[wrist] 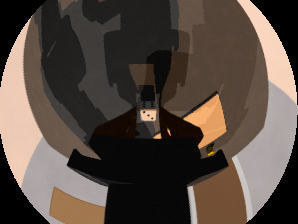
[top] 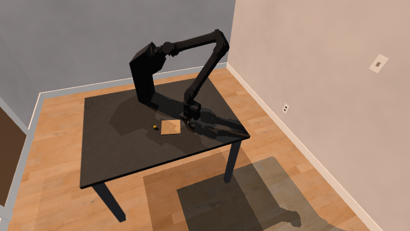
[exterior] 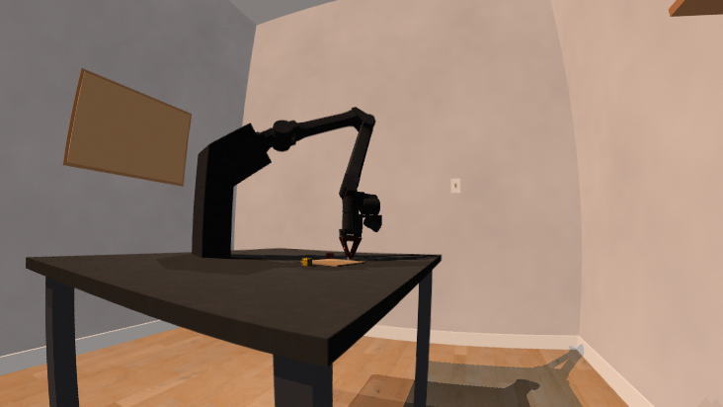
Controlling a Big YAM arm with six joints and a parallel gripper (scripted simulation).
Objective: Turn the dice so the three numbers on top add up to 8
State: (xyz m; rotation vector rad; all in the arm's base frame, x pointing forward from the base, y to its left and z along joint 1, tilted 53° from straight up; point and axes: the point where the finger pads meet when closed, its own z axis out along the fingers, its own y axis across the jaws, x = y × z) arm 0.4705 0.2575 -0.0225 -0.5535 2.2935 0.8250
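Now: the white die right at my hand. The rest, counted from my hand: yellow die: 240 mm to the right; then tan mat: 20 mm ahead, 130 mm to the right, 10 mm below; then red die: 70 mm behind, 10 mm to the right.
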